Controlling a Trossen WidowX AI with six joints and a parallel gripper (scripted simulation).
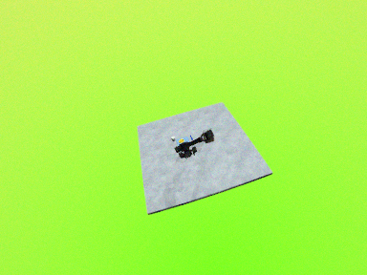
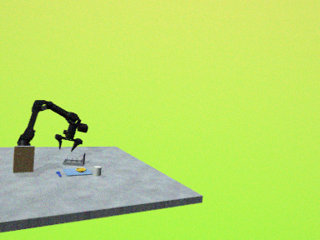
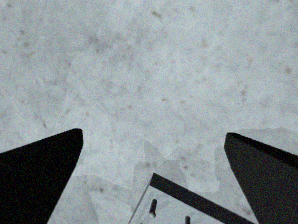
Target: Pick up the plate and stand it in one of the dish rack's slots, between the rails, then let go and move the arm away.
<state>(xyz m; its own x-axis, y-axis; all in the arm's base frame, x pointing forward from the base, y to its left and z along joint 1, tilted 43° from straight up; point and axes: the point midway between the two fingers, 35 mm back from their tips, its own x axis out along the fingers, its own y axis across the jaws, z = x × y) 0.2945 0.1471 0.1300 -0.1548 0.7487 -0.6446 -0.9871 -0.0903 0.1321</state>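
My gripper tip is 3 cm short of the yellow plate, 31 cm to the left of it and 5 cm above it. Round my gripper tip: blue mat (1 cm ahead, 31 cm to the right, 6 cm below); blue spoon (10 cm behind, 32 cm to the right, 6 cm below); dish rack (3 cm ahead, 12 cm to the right, 4 cm below).
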